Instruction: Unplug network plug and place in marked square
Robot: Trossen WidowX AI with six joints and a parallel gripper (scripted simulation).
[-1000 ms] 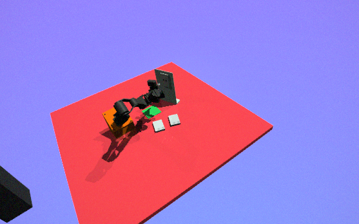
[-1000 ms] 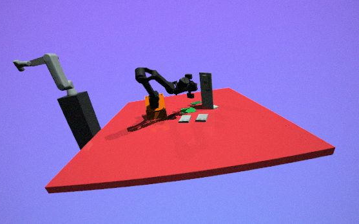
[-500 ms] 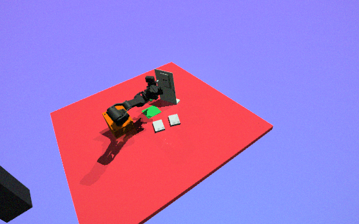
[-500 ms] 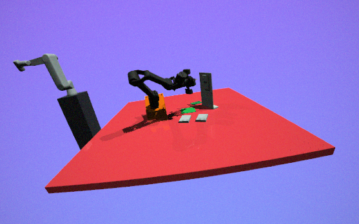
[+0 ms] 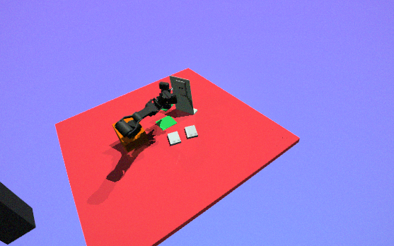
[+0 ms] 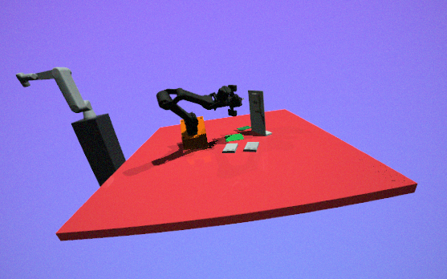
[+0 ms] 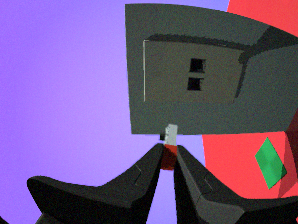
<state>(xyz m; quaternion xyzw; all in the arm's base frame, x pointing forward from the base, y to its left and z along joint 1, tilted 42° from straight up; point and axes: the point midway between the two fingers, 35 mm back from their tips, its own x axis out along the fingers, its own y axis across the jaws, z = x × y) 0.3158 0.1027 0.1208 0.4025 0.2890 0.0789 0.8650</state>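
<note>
My gripper tip is now 26 cm above the green marked square, 8 cm past it and 2 cm to the right of it. Also, from my gripper tip: network plug right at my gripper tip; then upright panel 12 cm below, 10 cm ahead, 2 cm to the left.
</note>
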